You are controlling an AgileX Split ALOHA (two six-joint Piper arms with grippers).
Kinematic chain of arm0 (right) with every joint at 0, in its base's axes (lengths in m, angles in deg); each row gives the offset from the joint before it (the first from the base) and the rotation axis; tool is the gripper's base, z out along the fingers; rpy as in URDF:
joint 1: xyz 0 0 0.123 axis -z
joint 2: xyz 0 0 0 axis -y
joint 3: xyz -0.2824 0 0.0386 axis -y
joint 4: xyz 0.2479 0 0.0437 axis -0.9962 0 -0.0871
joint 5: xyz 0 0 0 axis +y
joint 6: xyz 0.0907 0 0.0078 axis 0.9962 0 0.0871
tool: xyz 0 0 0 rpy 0 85 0
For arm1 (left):
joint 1: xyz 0 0 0.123 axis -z
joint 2: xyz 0 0 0 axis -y
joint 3: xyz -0.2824 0 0.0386 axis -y
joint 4: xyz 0.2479 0 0.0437 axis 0.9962 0 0.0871
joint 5: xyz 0 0 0 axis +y
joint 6: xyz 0.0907 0 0.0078 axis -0.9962 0 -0.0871
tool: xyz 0 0 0 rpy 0 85 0
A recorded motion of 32 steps. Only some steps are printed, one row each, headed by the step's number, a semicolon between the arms.
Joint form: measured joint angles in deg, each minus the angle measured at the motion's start. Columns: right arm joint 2, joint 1, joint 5, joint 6, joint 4, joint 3; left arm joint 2, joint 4, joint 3, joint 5, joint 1, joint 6.
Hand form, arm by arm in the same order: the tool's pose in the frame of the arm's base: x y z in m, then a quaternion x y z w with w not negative. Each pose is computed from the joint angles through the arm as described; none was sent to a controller.
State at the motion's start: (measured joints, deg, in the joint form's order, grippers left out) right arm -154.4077 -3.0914 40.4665 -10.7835 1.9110 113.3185; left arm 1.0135 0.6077 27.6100 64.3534 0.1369 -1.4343
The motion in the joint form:
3: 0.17 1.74 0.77 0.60 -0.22 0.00; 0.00 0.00 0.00 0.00 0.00 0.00
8: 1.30 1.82 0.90 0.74 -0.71 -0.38; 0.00 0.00 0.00 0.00 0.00 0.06
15: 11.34 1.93 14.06 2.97 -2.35 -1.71; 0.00 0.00 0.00 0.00 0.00 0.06
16: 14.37 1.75 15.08 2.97 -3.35 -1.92; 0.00 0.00 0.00 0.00 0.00 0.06
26: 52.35 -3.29 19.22 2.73 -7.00 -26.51; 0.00 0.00 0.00 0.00 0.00 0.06
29: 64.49 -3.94 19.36 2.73 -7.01 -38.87; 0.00 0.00 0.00 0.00 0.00 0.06
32: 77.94 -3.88 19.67 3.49 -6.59 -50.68; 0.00 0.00 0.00 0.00 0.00 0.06
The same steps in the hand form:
3: 0.5071 0.0102 -0.0071 -0.10974 0.98759 -0.01948 0.11067; -0.0082 0.0009 0.2671 0.01155 0.86910 0.01089 0.49438
8: 0.5079 0.0100 0.0012 -0.10486 0.98752 -0.01674 0.11628; -0.0082 0.0009 0.2671 0.01109 0.86911 0.01063 0.49438
15: 0.4972 0.0106 0.0798 -0.07603 0.99400 -0.00128 0.07864; -0.0082 0.0009 0.2671 0.01109 0.86911 0.01063 0.49438
16: 0.4965 0.0135 0.1049 -0.07337 0.99278 0.00564 0.09469; -0.0082 0.0009 0.2671 0.01109 0.86911 0.01063 0.49438
26: 0.3754 0.0490 0.2828 -0.10832 0.97788 0.03910 0.17462; -0.0082 0.0009 0.2671 0.01109 0.86911 0.01063 0.49438
29: 0.3161 0.0460 0.2960 -0.11388 0.97779 0.04019 0.17130; -0.0082 0.0009 0.2671 0.01109 0.86911 0.01063 0.49438
32: 0.2525 0.0374 0.3050 -0.10856 0.97646 0.03801 0.18249; -0.0082 0.0009 0.2671 0.01109 0.86911 0.01063 0.49438

